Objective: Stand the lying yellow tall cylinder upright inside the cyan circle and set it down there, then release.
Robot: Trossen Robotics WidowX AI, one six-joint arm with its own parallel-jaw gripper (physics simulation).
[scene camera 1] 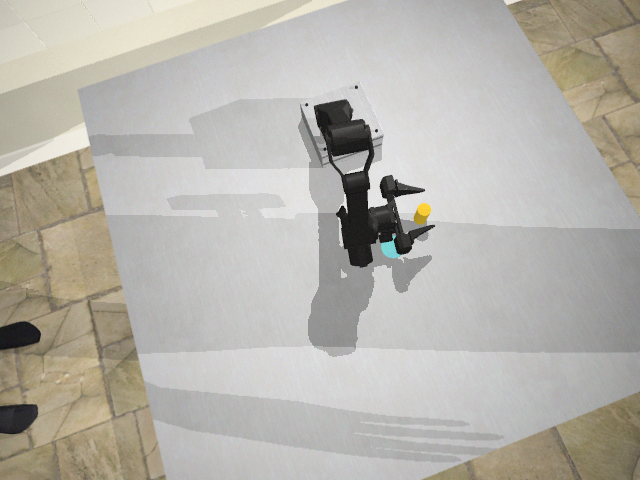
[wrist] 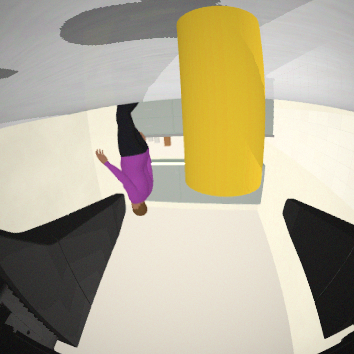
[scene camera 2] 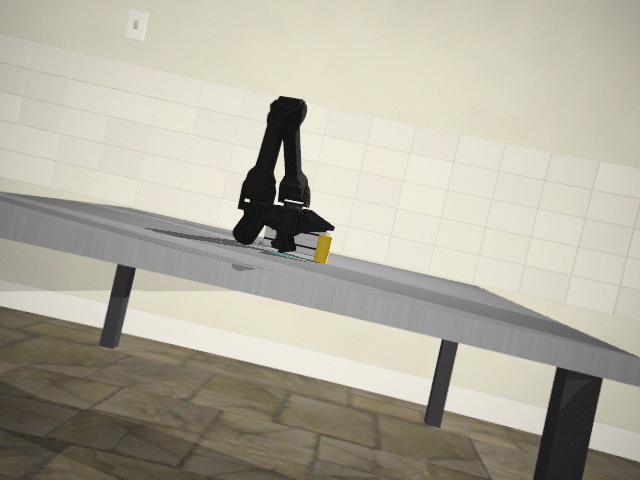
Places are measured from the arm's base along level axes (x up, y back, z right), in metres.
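Where they show: gripper, fingertip midpoint: (scene camera 1: 429,207) (wrist: 208,204) (scene camera 2: 330,229).
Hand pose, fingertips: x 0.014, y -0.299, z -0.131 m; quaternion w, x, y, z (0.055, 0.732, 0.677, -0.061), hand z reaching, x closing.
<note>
Each offset is from my fingertips to the top centre of the thing. "*": to the spot under its first point.
The yellow tall cylinder @[dx -0.018, dy +0.006, dz +0.008 m] (scene camera 1: 422,214) (scene camera 2: 323,249) (wrist: 223,102) stands upright on the table, outside the cyan circle. The flat cyan circle @[* dx -0.083, dy -0.044, dz +0.114 m] (scene camera 1: 390,250) (scene camera 2: 281,254) lies on the table nearer the arm, partly covered by the gripper in scene camera 1; it does not show in the wrist view. My gripper (scene camera 1: 429,208) (wrist: 208,204) is open and empty, pointing roughly level toward the cylinder's side. In scene camera 2 its tips sit around or slightly above the cylinder's top. In the wrist view the cylinder appears upside down, a little right of the middle between the fingers.
The arm's pale base plate (scene camera 1: 368,111) stands on the grey table (scene camera 1: 248,289) (scene camera 2: 361,304) behind the gripper. A person in a purple top (wrist: 137,177) appears upside down in the background of the wrist view. Arm shadows fall across the table.
</note>
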